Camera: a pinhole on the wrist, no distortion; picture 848 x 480 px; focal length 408.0 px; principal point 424.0 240.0 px. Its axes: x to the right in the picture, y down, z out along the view. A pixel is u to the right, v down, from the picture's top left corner.
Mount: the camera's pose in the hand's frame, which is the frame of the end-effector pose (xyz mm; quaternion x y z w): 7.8 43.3 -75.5 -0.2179 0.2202 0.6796 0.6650
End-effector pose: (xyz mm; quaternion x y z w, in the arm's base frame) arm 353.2 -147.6 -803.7 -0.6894 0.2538 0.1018 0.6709
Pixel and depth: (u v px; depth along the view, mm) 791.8 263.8 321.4
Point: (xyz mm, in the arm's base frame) 113.8 -116.9 -1203.4
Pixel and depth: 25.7 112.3 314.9
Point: 528.6 178.8 -870.4
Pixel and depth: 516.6 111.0 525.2
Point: 333.0 99.9 -1302.0
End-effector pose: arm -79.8 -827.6 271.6 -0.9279 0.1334 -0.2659 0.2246
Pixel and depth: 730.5 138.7 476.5
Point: -8.3 -1368.2 -51.7
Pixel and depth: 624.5 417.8 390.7
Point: -201.1 -1088.9 -106.1
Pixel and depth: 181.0 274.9 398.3
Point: 104.4 -759.6 -72.8
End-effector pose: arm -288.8 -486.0 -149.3 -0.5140 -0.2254 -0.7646 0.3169
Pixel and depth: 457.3 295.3 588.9
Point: 277.5 -515.3 -72.9
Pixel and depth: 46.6 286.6 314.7
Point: -62.2 -240.1 -41.2
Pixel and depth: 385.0 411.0 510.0
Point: 218.5 -397.0 -199.6
